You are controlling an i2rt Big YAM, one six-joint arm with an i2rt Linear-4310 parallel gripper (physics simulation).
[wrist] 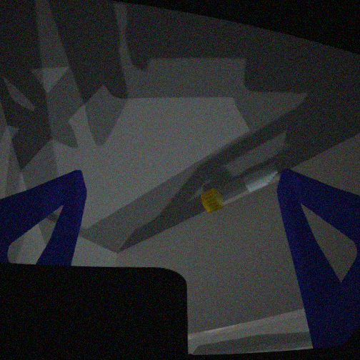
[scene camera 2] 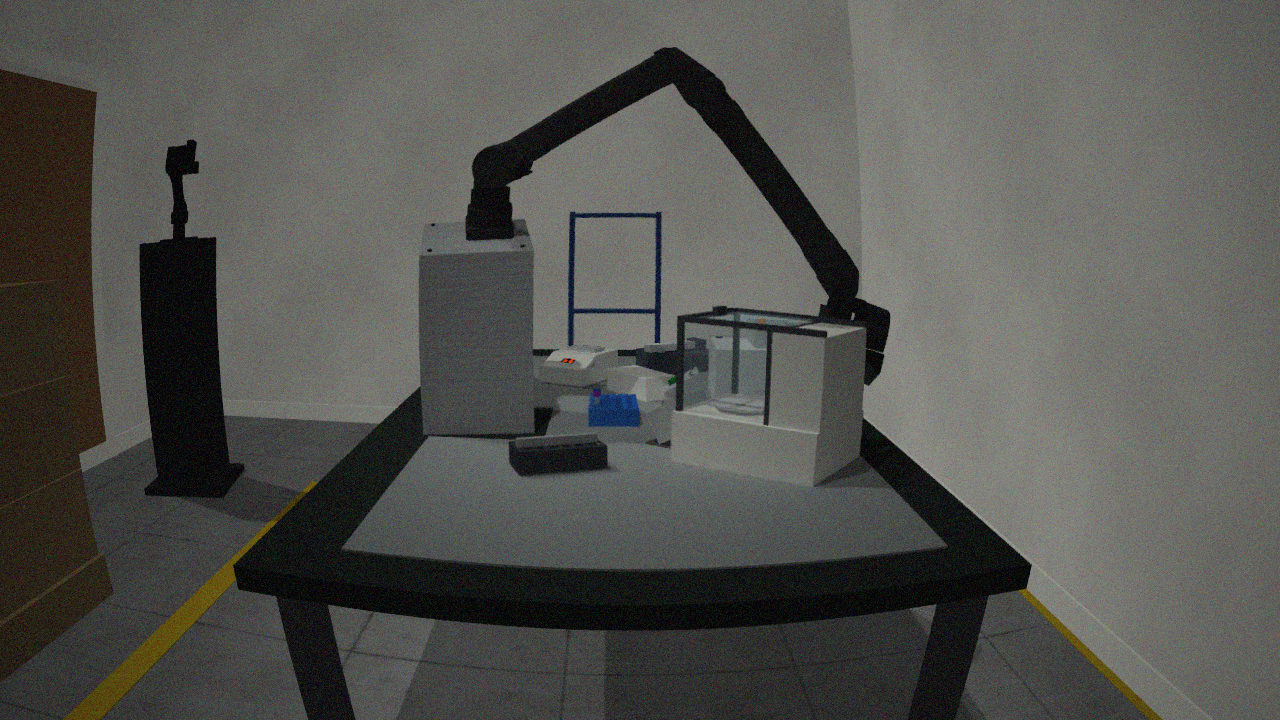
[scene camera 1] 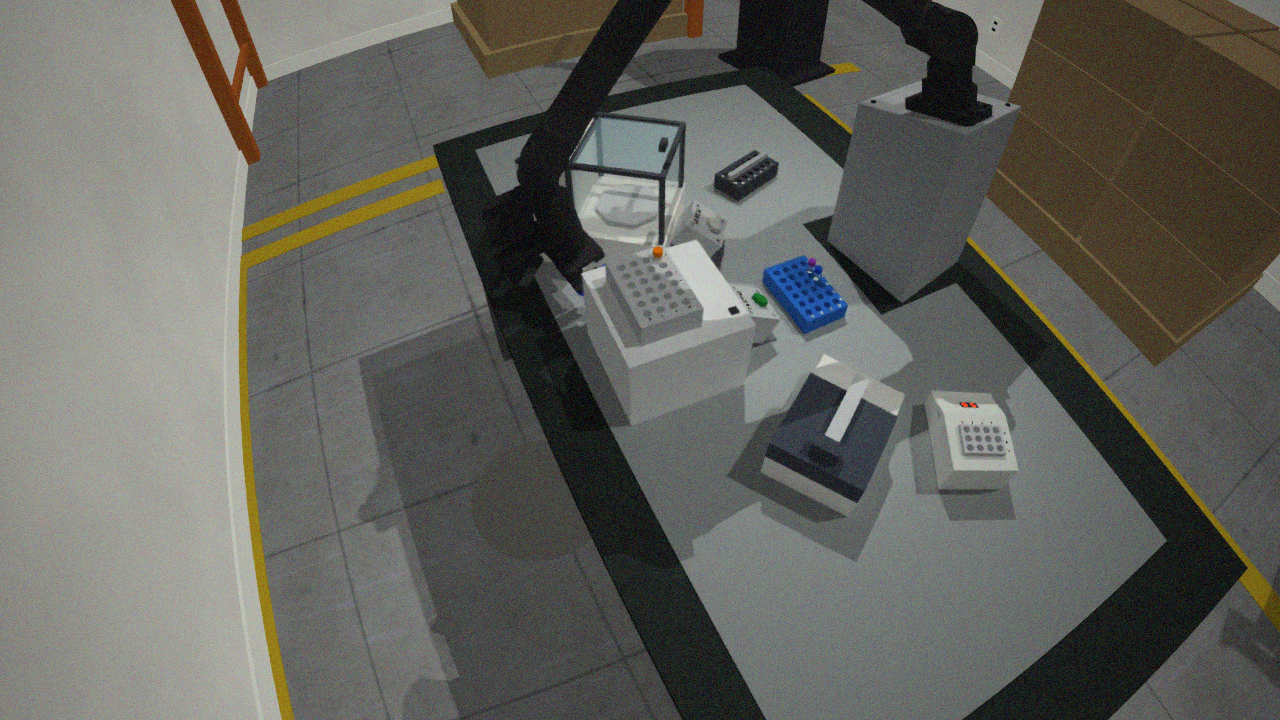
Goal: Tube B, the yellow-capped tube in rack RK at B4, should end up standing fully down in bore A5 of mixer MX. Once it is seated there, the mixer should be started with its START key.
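Places are measured from the arm's base along level axes (x left, y back, z up), in millimetres.
Where they show: arm's base at its link origin: (scene camera 2: 488, 230) (scene camera 1: 948, 111).
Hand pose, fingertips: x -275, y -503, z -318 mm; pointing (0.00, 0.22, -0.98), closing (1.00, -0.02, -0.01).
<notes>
Each offset is from my fingertips to the centre of the thing.
Tube B, yellow-capped (wrist: 212, 200), shows in the wrist view, lying tilted on its side with its clear body running up to the right. I cannot tell exactly what it rests on. It does not show in either scene view. My gripper (wrist: 181, 180) (scene camera 1: 583, 279) is wide open and empty, low beside the mixer at the table's left edge; the tube appears beyond the fingertips, nearer the right finger. Mixer MX appears to be the white box {dz +65, dx +199, dy +59 mm} (scene camera 1: 687, 367) with a grey bored block {dz +133, dx +222, dy -16 mm} (scene camera 1: 662, 308); its green key {dz +49, dx +227, dy +171 mm} (scene camera 1: 759, 299) is on a small sloped panel. Blue rack RK {dz -5, dx +230, dy +281 mm} (scene camera 1: 804, 293) (scene camera 2: 613, 410) shows no yellow cap.
An orange-capped tube {dz +140, dx +147, dy +34 mm} (scene camera 1: 657, 252) stands at the bored block's far corner. A glass-walled balance {dz +91, dx -58, dy +136 mm} (scene camera 1: 628, 170) (scene camera 2: 751, 402) stands behind my gripper. Also on the table are a dark-lidded device {dz +31, dx +452, dy +122 mm} (scene camera 1: 827, 438), a small white block unit {dz +15, dx +596, dy +281 mm} (scene camera 1: 975, 461) and a black strip rack {dz +4, dx -64, dy +423 mm} (scene camera 1: 746, 175) (scene camera 2: 558, 456).
</notes>
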